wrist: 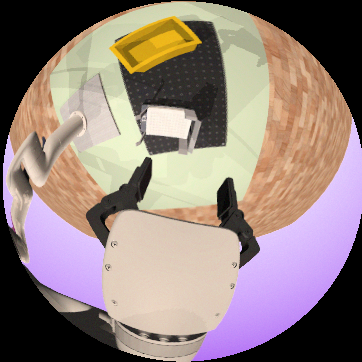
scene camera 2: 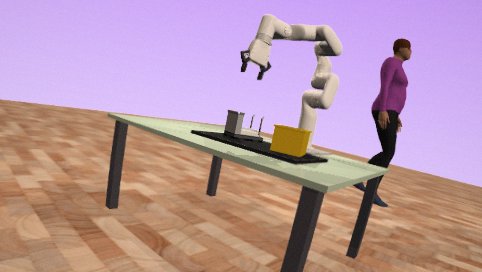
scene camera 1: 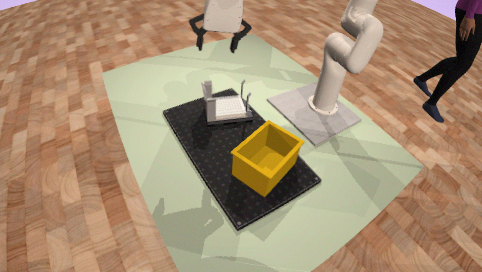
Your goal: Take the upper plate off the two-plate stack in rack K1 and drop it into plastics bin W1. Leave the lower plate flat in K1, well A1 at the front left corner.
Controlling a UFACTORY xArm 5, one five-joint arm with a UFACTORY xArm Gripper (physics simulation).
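Places are measured from the arm's base along level axes (x down, y left, z ahead), in millimetres.
Pixels of known places: gripper, fingertip midpoint: (wrist: 187,174) (scene camera 2: 250,76) (scene camera 1: 216,49); arm's base, link origin: (wrist: 77,122) (scene camera 1: 322,105).
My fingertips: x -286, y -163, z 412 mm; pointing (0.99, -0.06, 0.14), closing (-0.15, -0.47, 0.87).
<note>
Ahead of a thing's pixels: the offset from my fingertips to its middle. Level surfaces: height alone.
Rack K1 {dx +223, dy -13, dz -59 mm} (scene camera 1: 211,111) (scene camera 2: 234,123) (wrist: 193,131) is a small rack with a tall grey wall on one side and thin posts on the other. A white plate with many wells {dx +238, dy -16, dz -53 mm} (scene camera 1: 229,107) (wrist: 167,123) lies flat in it, the top of the stack; the lower plate cannot be told apart in these views. Bin W1 {dx +233, dy +242, dz +1 mm} (scene camera 1: 251,172) (scene camera 2: 290,141) (wrist: 161,46) is a yellow open-topped box beside the rack. Its visible inside holds no plate. My gripper (scene camera 1: 217,49) (scene camera 2: 252,75) (wrist: 187,174) is open and empty, high above the table and away from the rack.
The rack and bin stand on a black perforated board (scene camera 1: 197,155) (scene camera 2: 215,136) (wrist: 205,65) on a pale green table {dx +296 mm} (scene camera 1: 145,100) (scene camera 2: 150,125) (wrist: 250,65). The arm's base stands on a grey slab (scene camera 1: 295,112) (wrist: 102,117). A person (scene camera 1: 450,60) (scene camera 2: 391,90) stands beyond the table.
</note>
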